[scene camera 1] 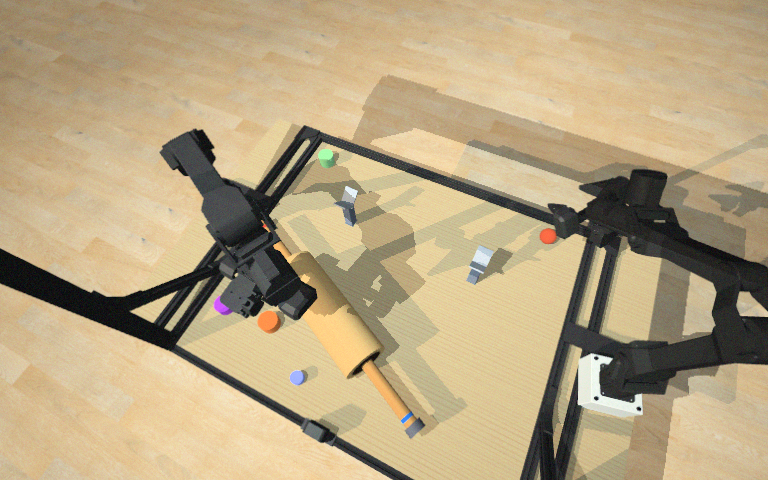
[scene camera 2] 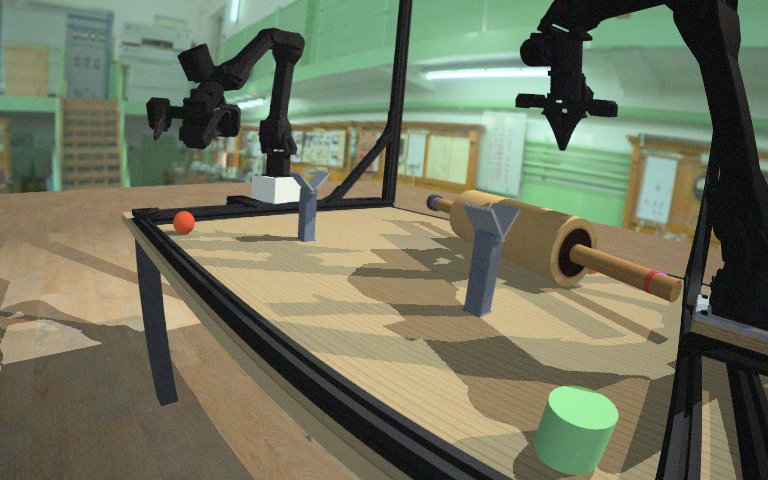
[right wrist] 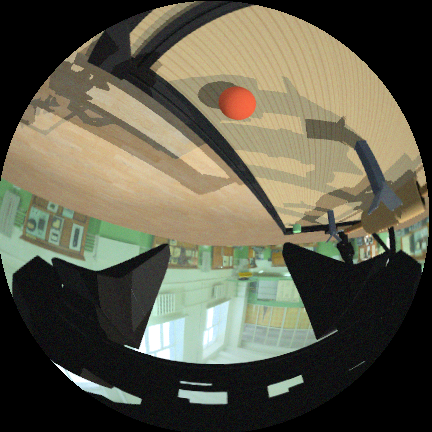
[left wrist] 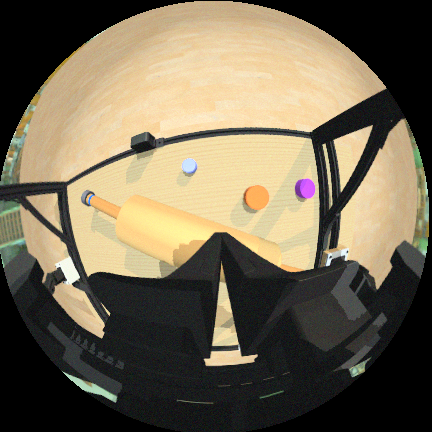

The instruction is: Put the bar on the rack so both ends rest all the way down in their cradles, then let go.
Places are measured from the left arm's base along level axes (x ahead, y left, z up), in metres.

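Where they show: left gripper, fingertip midpoint: [scene camera 1: 276, 304] [scene camera 2: 562, 150] [left wrist: 219, 237]; right gripper, fingertip midpoint: [scene camera 1: 563, 196] [scene camera 2: 178, 140] [right wrist: 227, 249]; left arm's base, link origin: [scene camera 2: 738, 315] [right wrist: 342, 231]; right arm's base, link origin: [scene camera 1: 616, 382] [scene camera 2: 277, 176] [left wrist: 61, 273].
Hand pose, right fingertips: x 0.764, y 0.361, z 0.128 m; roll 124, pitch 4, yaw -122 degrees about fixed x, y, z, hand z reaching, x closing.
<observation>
Things, the pixels of their top centre, and the offset from my right fingertips. "pt": a spot on its surface instead.
- green cylinder, top centre: [scene camera 2: 583, 405] [scene camera 1: 325, 154] dx -0.660, dy -0.060, dz -0.137 m
- red ball, top centre: [right wrist: 237, 110] [scene camera 2: 183, 211] [scene camera 1: 550, 232] dx +0.020, dy -0.017, dz -0.131 m
- black frame, surface spot: [scene camera 2: 271, 339] pt dx -0.451, dy +0.031, dz -0.153 m
The bar, a thick tan roller [scene camera 1: 339, 325] [scene camera 2: 521, 237] [left wrist: 165, 227] with thin handles, lies on the table, apart from the rack. One handle has a blue band and dark cap, the other a red band; the left arm partly hides the red-banded end in scene camera 1. The rack is two grey Y-topped posts, one [scene camera 1: 349, 213] [scene camera 2: 483, 277] nearer the green cylinder, the other [scene camera 1: 472, 276] [scene camera 2: 306, 217] [right wrist: 370, 162] nearer the red ball; both cradles are empty. My left gripper [scene camera 2: 562, 141] [left wrist: 219, 237] is shut and empty, above the roller. My right gripper [scene camera 2: 185, 130] [right wrist: 227, 249] is open and empty, raised.
A green cylinder [scene camera 1: 326, 158] [scene camera 2: 576, 433] and a red ball [scene camera 1: 547, 236] [scene camera 2: 184, 222] [right wrist: 237, 103] lie near the table edge. Orange [scene camera 1: 269, 321] [left wrist: 256, 197], purple [scene camera 1: 223, 305] [left wrist: 305, 188] and pale blue [scene camera 1: 297, 377] [left wrist: 189, 166] pieces lie beside the bar. A black frame [scene camera 1: 430, 169] [scene camera 2: 271, 339] edges the table.
</observation>
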